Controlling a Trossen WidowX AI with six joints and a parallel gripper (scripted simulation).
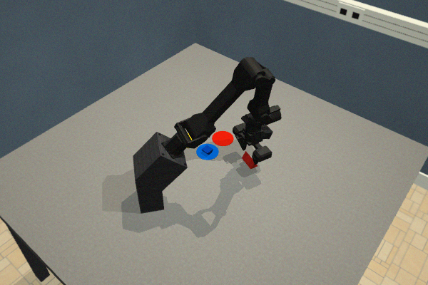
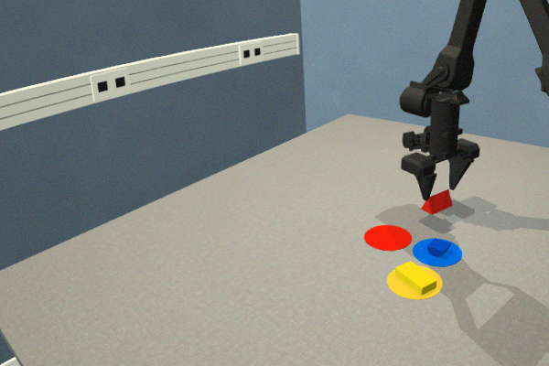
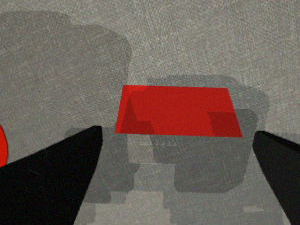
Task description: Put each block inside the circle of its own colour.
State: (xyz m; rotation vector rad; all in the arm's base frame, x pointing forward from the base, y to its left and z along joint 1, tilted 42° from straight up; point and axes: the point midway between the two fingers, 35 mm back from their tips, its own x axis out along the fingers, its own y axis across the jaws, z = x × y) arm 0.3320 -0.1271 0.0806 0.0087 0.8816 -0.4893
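My hand is 5 cm above the red block. From my hand the other things lie so: red circle (16 cm to the left, 6 cm below, 6 cm ahead); then blue block (17 cm to the left, 6 cm below, 4 cm behind); then blue circle (17 cm to the left, 6 cm below, 4 cm behind).
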